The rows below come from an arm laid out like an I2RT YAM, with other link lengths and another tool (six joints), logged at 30 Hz.
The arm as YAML. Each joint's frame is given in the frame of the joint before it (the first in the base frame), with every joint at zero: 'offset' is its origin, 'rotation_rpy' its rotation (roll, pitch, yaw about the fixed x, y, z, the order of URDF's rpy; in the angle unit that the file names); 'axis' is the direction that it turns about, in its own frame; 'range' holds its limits. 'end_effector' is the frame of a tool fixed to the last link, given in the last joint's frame.
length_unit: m
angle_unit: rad
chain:
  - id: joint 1
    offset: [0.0, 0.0, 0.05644]
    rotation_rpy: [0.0, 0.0, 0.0]
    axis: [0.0, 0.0, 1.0]
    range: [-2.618, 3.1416]
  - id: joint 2
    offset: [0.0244, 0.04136, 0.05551]
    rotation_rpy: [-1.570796, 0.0, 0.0]
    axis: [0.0, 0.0, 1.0]
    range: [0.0, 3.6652]
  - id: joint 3
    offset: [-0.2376, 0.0, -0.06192]
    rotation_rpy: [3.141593, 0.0, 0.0]
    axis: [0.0, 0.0, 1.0]
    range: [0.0, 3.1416]
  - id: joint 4
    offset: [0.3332, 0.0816, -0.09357]
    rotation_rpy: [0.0, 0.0, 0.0]
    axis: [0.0, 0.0, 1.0]
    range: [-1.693, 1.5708]
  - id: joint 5
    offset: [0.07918, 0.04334, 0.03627]
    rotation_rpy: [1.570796, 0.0, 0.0]
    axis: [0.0, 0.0, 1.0]
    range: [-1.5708, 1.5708]
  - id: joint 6
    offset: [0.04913, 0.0, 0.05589]
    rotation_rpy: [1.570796, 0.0, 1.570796]
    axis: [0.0, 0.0, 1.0]
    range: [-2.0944, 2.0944]
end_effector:
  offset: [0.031, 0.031, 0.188]
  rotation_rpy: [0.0, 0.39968, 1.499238]
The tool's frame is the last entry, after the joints.
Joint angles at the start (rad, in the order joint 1, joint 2, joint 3, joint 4, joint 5, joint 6):
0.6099 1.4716 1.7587 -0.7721 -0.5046 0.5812
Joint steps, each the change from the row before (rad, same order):
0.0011 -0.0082 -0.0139 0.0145 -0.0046 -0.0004
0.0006 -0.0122 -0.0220 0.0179 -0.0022 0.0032
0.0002 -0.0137 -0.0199 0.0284 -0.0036 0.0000
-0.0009 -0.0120 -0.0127 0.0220 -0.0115 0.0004
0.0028 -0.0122 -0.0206 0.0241 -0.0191 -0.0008
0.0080 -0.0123 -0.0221 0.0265 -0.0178 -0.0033
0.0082 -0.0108 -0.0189 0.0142 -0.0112 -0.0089
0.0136 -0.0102 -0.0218 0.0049 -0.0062 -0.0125
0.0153 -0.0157 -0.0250 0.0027 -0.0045 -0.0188
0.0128 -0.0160 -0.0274 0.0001 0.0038 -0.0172
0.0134 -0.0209 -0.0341 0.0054 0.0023 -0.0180
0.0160 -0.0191 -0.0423 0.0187 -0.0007 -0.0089
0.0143 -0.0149 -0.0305 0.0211 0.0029 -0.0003
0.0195 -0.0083 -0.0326 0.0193 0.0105 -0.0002
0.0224 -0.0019 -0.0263 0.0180 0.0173 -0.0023
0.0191 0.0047 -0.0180 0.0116 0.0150 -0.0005
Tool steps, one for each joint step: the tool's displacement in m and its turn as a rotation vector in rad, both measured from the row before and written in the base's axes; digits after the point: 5 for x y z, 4 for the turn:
-0.00083 0.00130 0.00038 0.0066 -0.0063 0.0053
-0.00062 0.00067 -0.00125 0.0066 -0.0034 0.0013
0.00063 0.00150 0.00314 0.0140 -0.0173 0.0034
-0.00117 0.00156 0.00502 0.0163 -0.0143 0.0094
-0.00414 0.00373 0.00169 0.0151 -0.0091 0.0205
-0.00586 0.00539 0.00140 0.0142 -0.0125 0.0255
-0.00578 0.00360 -0.00093 0.0042 -0.0104 0.0214
-0.00809 0.00394 -0.00532 -0.0058 -0.0045 0.0233
-0.00958 0.00309 -0.00495 -0.0079 -0.0107 0.0255
-0.00719 0.00107 -0.00719 -0.0127 -0.0076 0.0150
-0.00800 0.00105 -0.00718 -0.0102 -0.0108 0.0174
-0.00841 0.00351 -0.00941 -0.0048 -0.0044 0.0197
-0.00614 0.00362 -0.00470 0.0026 -0.0052 0.0118
-0.00634 0.00490 -0.00998 -0.0066 0.0007 0.0100
-0.00545 0.00574 -0.01031 -0.0101 -0.0022 0.0074
-0.00440 0.00518 -0.01040 -0.0123 0.0032 0.0057

